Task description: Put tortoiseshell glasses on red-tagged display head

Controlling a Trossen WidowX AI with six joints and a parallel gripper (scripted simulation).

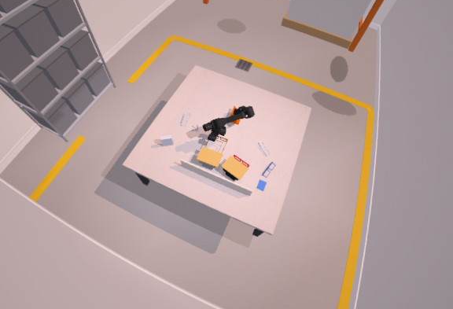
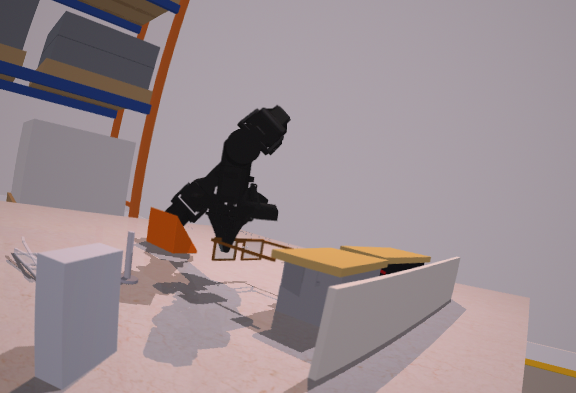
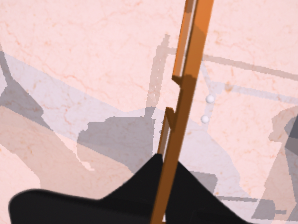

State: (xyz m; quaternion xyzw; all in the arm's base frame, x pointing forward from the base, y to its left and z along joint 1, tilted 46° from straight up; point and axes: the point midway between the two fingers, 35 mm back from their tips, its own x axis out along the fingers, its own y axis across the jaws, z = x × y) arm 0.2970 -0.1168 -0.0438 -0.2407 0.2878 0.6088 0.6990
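Right now the display head is 18 cm ahead of my gripper tip, 2 cm to the left of it and 1 cm below it. Also, from my gripper tip: white panel (34 cm ahead, 10 cm to the left, 1 cm below); then grey block (37 cm to the right, 15 cm ahead, 1 cm below); then grey stand (17 cm to the right, 6 cm behind, 4 cm below).
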